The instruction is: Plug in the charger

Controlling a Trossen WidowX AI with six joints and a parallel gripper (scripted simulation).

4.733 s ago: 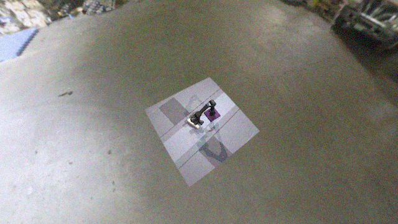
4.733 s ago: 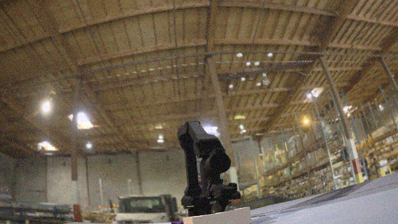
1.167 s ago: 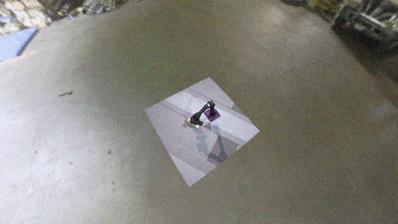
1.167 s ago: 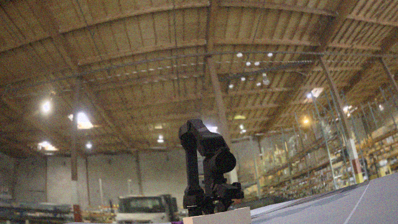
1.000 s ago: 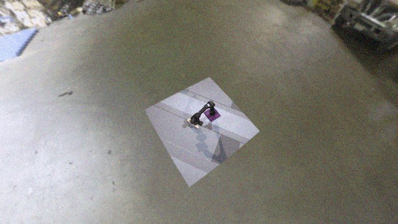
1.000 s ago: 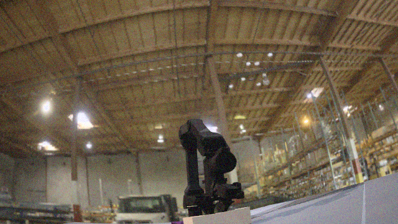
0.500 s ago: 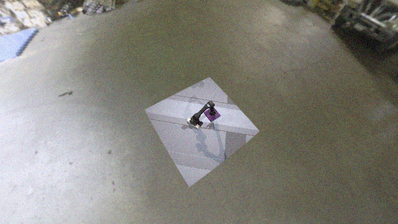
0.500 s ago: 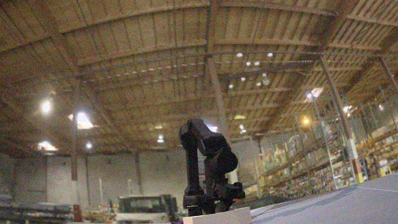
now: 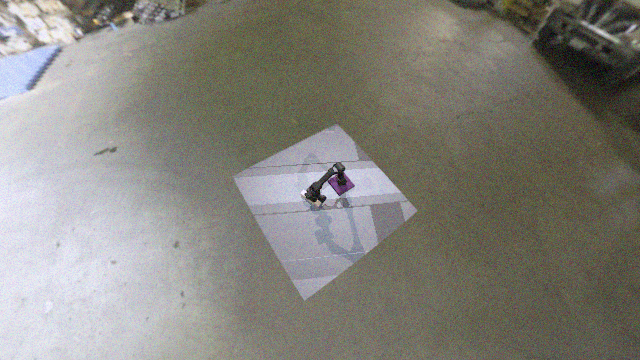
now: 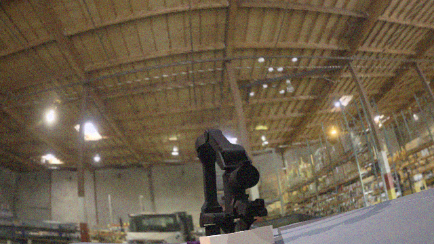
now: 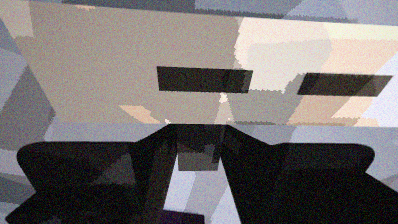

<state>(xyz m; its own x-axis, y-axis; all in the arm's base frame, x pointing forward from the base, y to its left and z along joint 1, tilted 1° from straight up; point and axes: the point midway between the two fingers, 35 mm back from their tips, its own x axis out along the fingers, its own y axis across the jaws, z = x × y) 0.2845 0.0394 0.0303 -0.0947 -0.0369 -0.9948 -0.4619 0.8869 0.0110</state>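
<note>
Now: gripper tip 20 mm short of the two-prong charger, 10 mm to the right of it and 10 mm below it.
</note>
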